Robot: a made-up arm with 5 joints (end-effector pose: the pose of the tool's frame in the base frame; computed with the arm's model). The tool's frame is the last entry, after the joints. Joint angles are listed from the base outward.
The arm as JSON. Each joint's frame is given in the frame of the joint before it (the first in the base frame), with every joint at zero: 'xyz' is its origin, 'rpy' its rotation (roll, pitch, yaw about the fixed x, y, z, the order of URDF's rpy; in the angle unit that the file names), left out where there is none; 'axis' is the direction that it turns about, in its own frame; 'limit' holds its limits. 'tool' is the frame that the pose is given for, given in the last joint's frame.
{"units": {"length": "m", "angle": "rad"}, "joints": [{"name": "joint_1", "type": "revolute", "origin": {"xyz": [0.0, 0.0, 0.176]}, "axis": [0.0, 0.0, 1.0], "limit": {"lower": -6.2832, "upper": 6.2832}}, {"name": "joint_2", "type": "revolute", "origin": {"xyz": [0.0, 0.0, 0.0]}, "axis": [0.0, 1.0, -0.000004], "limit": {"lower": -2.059, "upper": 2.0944}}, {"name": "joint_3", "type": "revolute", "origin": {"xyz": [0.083, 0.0, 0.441]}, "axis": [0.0, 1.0, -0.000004], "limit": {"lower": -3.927, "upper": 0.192}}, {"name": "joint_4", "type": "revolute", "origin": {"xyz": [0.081, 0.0, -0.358]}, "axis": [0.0, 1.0, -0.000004], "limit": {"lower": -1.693, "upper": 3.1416}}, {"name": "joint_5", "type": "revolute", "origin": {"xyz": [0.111, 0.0, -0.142]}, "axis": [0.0, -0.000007, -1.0], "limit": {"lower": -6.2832, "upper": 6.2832}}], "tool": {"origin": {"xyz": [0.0, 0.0, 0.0], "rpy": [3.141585, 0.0, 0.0]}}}
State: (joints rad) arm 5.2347 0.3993 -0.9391 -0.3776 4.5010
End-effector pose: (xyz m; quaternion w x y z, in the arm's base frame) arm 0.3401 -0.5907 0.2864 0.4374 0.8370 0.3216 0.0686
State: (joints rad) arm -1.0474 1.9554 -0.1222 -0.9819 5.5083
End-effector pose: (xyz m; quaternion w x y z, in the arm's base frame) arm -0.0114 0.0197 -0.2288 0.3263 -0.9023 0.1237 0.2531
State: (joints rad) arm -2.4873 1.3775 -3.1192 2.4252 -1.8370
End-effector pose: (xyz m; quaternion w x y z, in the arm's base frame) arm -0.6222 -0.4772 0.1398 0.2782 -0.8928 0.3010 -0.1868
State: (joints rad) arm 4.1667 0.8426 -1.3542 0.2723 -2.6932
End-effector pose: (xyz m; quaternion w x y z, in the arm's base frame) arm -0.4006 -0.6597 0.0234 0.0802 0.9519 0.2823 -0.0884
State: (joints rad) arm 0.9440 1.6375 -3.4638 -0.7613 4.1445
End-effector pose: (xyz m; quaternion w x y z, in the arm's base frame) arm 0.4345 0.5999 0.4118 0.5410 0.0081 0.2733 0.7953
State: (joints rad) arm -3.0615 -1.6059 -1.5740 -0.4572 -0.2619
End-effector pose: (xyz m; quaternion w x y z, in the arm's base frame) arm 0.7012 0.0563 0.6702 0.9655 -0.0417 0.2417 -0.0880
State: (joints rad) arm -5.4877 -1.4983 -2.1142 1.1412 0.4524
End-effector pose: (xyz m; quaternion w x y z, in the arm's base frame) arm -0.4670 -0.4765 0.7532 0.5517 -0.3241 -0.0561 -0.7664
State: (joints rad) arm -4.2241 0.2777 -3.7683 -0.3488 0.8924
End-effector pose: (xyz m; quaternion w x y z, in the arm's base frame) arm 0.0817 -0.1538 0.9236 0.9355 0.2853 0.1883 -0.0892
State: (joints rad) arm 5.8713 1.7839 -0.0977 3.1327 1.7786
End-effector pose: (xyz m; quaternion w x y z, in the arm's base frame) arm 0.1847 -0.0807 0.0576 0.4221 -0.3405 0.6612 -0.5184
